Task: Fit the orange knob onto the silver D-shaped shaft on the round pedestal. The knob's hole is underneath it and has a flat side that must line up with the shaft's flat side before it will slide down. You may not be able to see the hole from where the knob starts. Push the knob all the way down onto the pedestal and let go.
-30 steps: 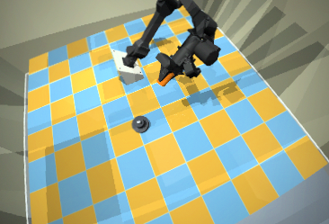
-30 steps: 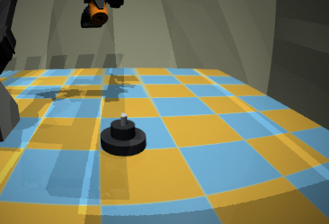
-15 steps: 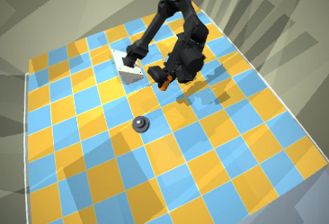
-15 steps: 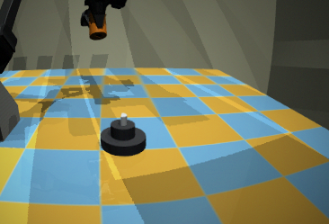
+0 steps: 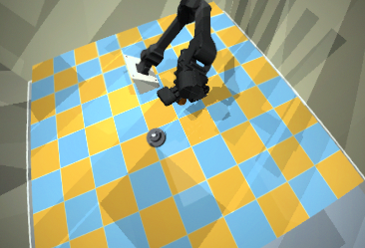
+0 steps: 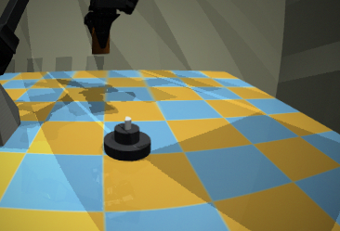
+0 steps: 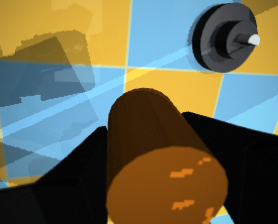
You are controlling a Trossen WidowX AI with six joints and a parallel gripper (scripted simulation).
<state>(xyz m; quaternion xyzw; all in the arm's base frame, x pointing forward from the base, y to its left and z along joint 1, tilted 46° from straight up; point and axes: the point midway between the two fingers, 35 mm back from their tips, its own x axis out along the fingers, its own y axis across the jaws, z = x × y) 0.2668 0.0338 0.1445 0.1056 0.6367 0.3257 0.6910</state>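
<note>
Right now my gripper tip is 6 cm short of the round pedestal, 15 cm to the left of it and 13 cm above it. The rest, counted from my gripper tip: orange knob 1 cm to the left, 3 cm above.
</note>
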